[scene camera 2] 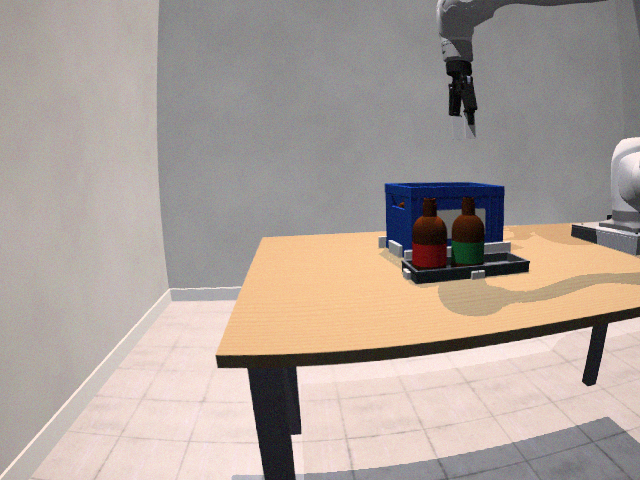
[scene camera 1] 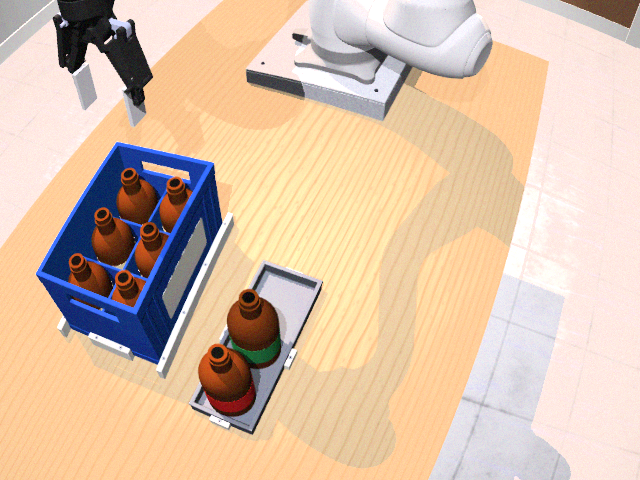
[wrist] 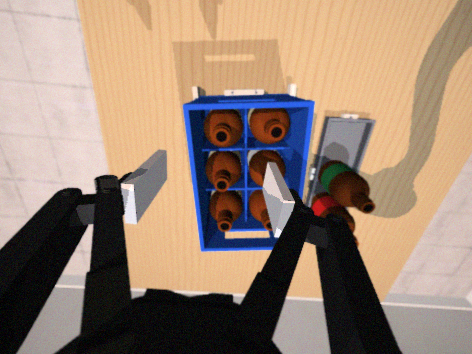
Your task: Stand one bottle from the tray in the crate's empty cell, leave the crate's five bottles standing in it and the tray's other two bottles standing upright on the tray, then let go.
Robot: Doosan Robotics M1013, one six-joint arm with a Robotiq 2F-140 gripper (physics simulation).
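Frame: origin at the arm's base, x ahead, y left, z up, level; centimetres.
Where they show: gripper, fingertip midpoint: [scene camera 2: 463, 138] [scene camera 1: 113, 111] [wrist: 216, 170]; arm's base, link origin: [scene camera 2: 634, 227] [scene camera 1: 347, 52].
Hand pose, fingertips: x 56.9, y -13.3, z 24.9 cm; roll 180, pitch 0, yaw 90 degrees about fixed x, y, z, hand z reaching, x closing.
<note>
Things, the pixels of their top centre, and the offset from my fingertips. "*": a spot on its surface instead. Level surfaces: height alone.
- blue crate, top centre: [scene camera 1: 122, 217] [wrist: 248, 189] [scene camera 2: 444, 184] dx +8.2, dy +5.0, dz -12.5 cm
- far-left cell, surface spot: [scene camera 1: 136, 201] * dx +1.8, dy +1.6, dz -17.9 cm
- grey tray, top centre: [scene camera 1: 256, 341] [scene camera 2: 467, 260] [wrist: 336, 177] dx +10.5, dy +27.9, dz -27.5 cm
- red label, surface spot: [scene camera 1: 225, 374] * dx +20.6, dy +29.3, dz -17.6 cm
- wooden table, surface height: dz -30.1 cm
The blue crate [scene camera 1: 129, 330] [scene camera 2: 398, 227] [wrist: 194, 175] has a brown bottle in each cell, two columns of three. The bottle in the far-left cell [scene camera 1: 136, 201] [wrist: 223, 125] stands like the others, its neck below the rim. The grey tray [scene camera 1: 289, 291] [scene camera 2: 506, 266] [wrist: 350, 132] bears two upright brown bottles, one with a green label [scene camera 1: 253, 325] [scene camera 2: 467, 237] [wrist: 347, 187] and one with a red label [scene camera 1: 225, 374] [scene camera 2: 429, 242] [wrist: 340, 215]. My gripper [scene camera 1: 111, 107] [scene camera 2: 463, 131] [wrist: 216, 170] is open and empty, well above the crate and apart from every bottle. Crate walls hide the bottles' lower parts.
White guide strips [scene camera 1: 196, 294] run along the crate's foot on the wooden table [scene camera 1: 330, 206] [scene camera 2: 320, 294]. Small white blocks [scene camera 1: 290, 358] [scene camera 2: 478, 274] touch the tray's edges. The robot's base plate [scene camera 1: 341, 95] sits at the back in scene camera 1.
</note>
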